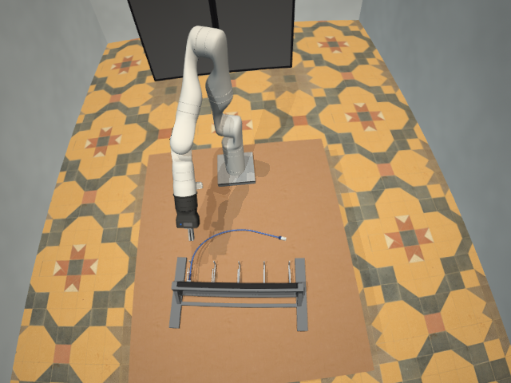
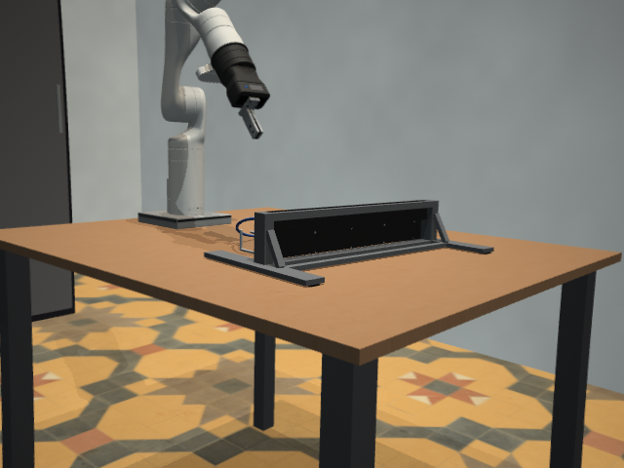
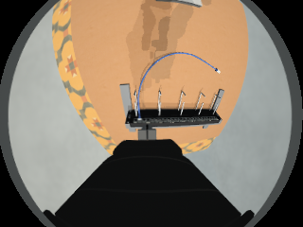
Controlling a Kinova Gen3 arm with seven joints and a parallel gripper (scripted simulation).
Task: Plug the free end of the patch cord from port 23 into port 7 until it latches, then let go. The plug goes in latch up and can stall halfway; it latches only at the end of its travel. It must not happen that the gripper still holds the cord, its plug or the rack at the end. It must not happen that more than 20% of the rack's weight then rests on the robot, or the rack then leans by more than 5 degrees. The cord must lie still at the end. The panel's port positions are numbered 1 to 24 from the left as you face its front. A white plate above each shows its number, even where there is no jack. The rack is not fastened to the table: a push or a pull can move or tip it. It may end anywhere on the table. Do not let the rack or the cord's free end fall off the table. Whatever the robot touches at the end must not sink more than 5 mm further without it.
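Right now my hand is 7 cm past the patch cord plug, 34 cm to the right of it and 24 cm above it.
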